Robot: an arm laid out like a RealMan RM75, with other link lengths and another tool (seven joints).
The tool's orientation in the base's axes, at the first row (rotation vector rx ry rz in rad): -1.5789, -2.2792, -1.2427
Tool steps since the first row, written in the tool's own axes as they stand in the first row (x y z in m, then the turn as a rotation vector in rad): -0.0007, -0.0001, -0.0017, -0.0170, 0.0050, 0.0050; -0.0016, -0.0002, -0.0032, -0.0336, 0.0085, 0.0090; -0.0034, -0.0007, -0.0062, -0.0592, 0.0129, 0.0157; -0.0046, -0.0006, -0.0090, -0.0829, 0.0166, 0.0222; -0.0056, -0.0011, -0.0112, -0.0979, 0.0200, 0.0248
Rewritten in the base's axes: -0.0004, -0.0017, 0.0007, 0.0136, -0.0085, -0.0090; -0.0005, -0.0033, 0.0012, 0.0254, -0.0176, -0.0180; -0.0012, -0.0067, 0.0020, 0.0430, -0.0314, -0.0328; -0.0015, -0.0094, 0.0033, 0.0591, -0.0441, -0.0470; -0.0022, -0.0117, 0.0040, 0.0696, -0.0529, -0.0543
